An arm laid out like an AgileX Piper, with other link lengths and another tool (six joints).
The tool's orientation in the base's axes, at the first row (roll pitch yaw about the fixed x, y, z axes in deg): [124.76 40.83 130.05]
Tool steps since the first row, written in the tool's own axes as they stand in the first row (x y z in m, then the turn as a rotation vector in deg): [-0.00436 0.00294 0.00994 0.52 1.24 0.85]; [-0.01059 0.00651 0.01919 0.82 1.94 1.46]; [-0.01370 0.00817 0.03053 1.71 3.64 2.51]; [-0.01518 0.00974 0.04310 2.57 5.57 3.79]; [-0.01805 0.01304 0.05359 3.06 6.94 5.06]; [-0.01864 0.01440 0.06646 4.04 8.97 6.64]
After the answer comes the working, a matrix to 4 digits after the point.
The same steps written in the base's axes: [0.01103 0.00218 0.00039 0.60 1.47 0.06]; [0.02242 0.00360 0.00269 1.05 2.34 0.04]; [0.03393 0.00585 0.00087 1.68 4.43 0.06]; [0.04572 0.00927 -0.00261 2.55 6.74 0.15]; [0.05653 0.01273 -0.00321 3.54 8.40 0.13]; [0.06812 0.01658 -0.00753 4.62 10.93 0.07]
The tool's axes in the first row as the columns of a matrix, in the base's axes (rounded; the answer above uses it unrounded):
[-0.4869 0.0908 0.8687]
[0.5792 0.7780 0.2433]
[-0.6538 0.6216 -0.4314]

